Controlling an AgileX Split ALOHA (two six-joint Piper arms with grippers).
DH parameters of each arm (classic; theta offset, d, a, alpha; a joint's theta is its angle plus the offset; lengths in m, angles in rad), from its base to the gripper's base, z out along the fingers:
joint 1: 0 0.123 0 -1.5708
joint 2: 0.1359 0 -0.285 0
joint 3: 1.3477 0 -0.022 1.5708
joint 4: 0 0.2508 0 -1.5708
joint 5: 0 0 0.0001 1.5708
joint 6: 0 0.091 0 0
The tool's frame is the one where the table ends.
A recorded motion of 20 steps. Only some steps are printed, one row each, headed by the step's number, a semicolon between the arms.
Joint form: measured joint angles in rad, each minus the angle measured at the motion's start. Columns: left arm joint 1, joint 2, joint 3, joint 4, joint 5, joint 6; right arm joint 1, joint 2, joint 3, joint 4, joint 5, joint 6.
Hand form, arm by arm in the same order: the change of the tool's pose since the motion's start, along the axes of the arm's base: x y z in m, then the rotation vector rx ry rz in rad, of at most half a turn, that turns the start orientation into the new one. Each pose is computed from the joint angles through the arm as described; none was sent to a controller.
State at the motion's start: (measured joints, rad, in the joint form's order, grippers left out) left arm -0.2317 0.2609 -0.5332 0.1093 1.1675 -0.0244; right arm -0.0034 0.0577 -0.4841 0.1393 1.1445 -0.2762
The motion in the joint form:
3: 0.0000 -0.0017 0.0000 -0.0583 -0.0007 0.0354; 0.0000 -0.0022 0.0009 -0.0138 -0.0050 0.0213
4: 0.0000 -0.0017 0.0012 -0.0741 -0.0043 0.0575; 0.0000 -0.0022 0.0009 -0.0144 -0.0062 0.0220
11: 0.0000 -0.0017 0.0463 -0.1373 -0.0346 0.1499; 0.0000 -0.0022 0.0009 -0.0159 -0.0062 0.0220
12: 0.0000 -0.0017 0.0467 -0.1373 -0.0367 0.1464; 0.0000 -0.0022 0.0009 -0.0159 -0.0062 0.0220
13: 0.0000 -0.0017 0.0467 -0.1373 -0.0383 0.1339; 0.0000 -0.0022 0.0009 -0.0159 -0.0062 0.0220
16: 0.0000 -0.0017 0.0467 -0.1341 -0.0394 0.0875; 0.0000 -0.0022 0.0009 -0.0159 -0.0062 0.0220
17: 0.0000 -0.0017 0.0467 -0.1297 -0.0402 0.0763; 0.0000 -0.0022 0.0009 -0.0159 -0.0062 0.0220
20: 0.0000 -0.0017 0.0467 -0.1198 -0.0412 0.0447; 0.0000 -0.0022 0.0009 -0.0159 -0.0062 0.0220
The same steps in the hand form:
3: -0.0012 -0.0047 -0.0003 -0.0292 0.0071 -0.0461; 0.0001 -0.0012 0.0000 0.0055 -0.0037 -0.0197
4: -0.0012 -0.0061 -0.0005 -0.0289 0.0058 -0.0677; 0.0002 -0.0012 0.0001 0.0056 -0.0048 -0.0206
11: 0.0012 -0.0120 -0.0117 -0.0216 0.0211 -0.1555; 0.0002 -0.0013 0.0001 0.0043 -0.0048 -0.0213
12: 0.0014 -0.0121 -0.0117 -0.0243 0.0198 -0.1529; 0.0002 -0.0013 0.0001 0.0043 -0.0048 -0.0213
13: 0.0015 -0.0121 -0.0116 -0.0331 0.0198 -0.1438; 0.0002 -0.0013 0.0001 0.0043 -0.0048 -0.0213
16: 0.0016 -0.0119 -0.0116 -0.0618 0.0238 -0.1093; 0.0002 -0.0013 0.0001 0.0043 -0.0048 -0.0213
17: 0.0017 -0.0115 -0.0115 -0.0655 0.0236 -0.0998; 0.0002 -0.0013 0.0001 0.0043 -0.0048 -0.0213
20: 0.0020 -0.0107 -0.0115 -0.0780 0.0244 -0.0739; 0.0002 -0.0013 0.0001 0.0043 -0.0048 -0.0213

